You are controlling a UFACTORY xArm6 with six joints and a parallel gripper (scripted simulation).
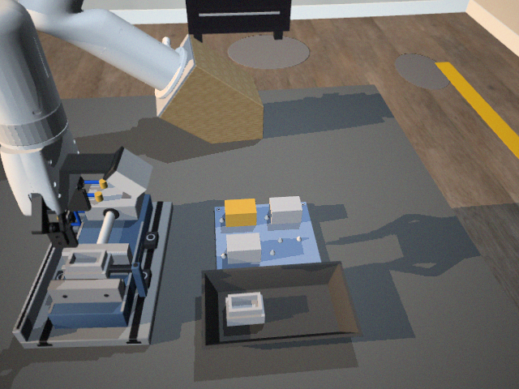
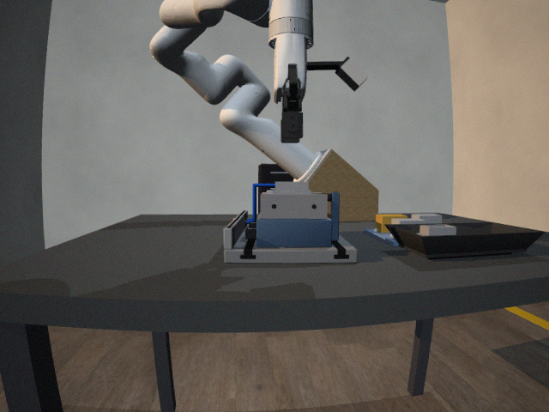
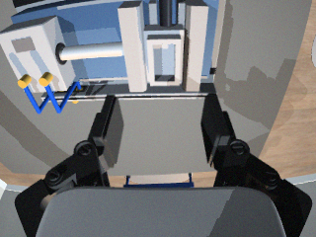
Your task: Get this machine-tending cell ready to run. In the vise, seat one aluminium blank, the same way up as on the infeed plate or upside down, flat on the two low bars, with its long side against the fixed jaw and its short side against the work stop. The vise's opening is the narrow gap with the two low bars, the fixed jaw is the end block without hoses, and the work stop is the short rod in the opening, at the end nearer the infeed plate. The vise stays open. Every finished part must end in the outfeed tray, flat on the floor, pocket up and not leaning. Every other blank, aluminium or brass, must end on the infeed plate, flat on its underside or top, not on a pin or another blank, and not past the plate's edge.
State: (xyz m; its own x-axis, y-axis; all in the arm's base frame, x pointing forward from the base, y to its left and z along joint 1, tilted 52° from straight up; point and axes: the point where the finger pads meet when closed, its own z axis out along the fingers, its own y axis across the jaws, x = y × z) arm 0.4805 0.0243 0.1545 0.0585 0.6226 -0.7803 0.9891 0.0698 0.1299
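My gripper is now 3 cm short of the fixed jaw and 12 cm above it. Round my hand: cylinder block 16 cm behind, 1 cm to the left, 12 cm below; then work stop rod 1 cm ahead, 5 cm to the left, 11 cm below; then cylinder rod 8 cm behind, 1 cm to the left, 12 cm below.
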